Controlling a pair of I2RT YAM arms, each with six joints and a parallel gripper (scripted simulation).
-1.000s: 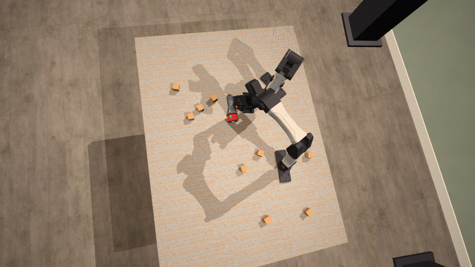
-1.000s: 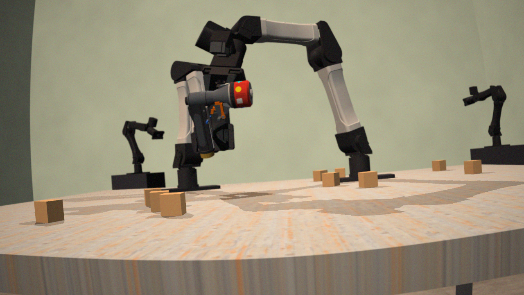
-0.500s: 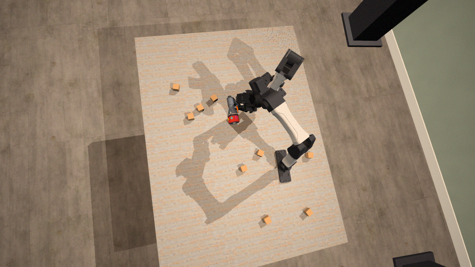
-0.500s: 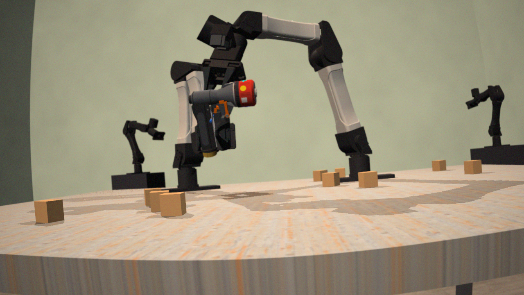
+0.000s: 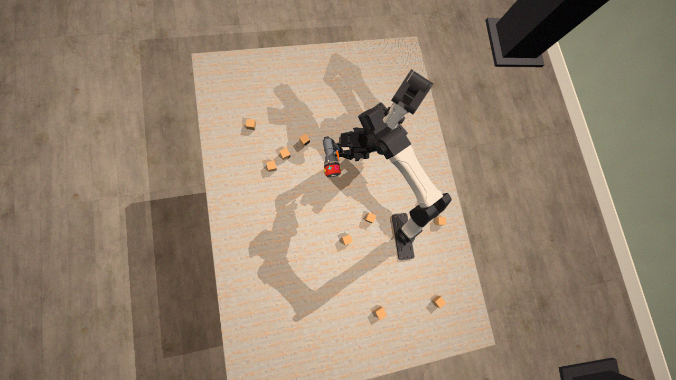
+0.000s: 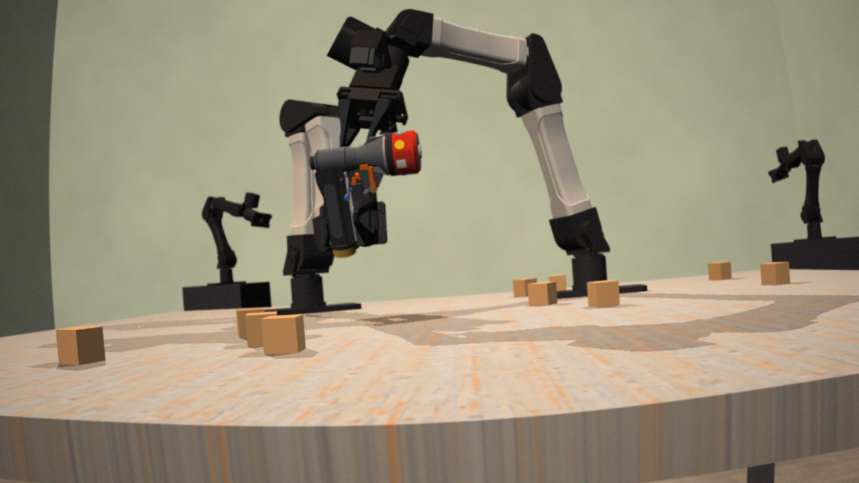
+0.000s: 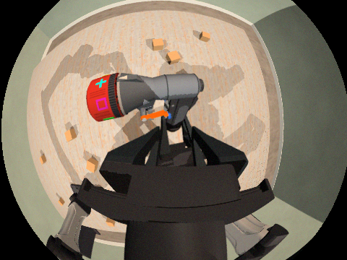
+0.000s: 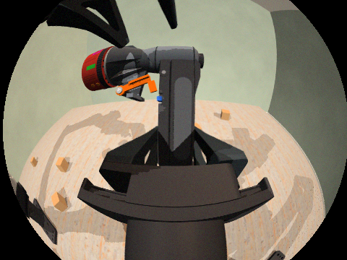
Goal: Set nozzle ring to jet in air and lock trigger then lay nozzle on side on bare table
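Note:
Right now the pale trigger is 30 mm ahead of my left hand and 90 mm below it. Round my left hand: red spray ring: 50 mm ahead, 80 mm to the left, 30 mm below.
My right gripper is now 20 mm to the right of the pale trigger, 20 mm below it and 10 mm short of it. Also, from my right hand: red spray ring: 100 mm to the left, 80 mm above, 30 mm ahead.

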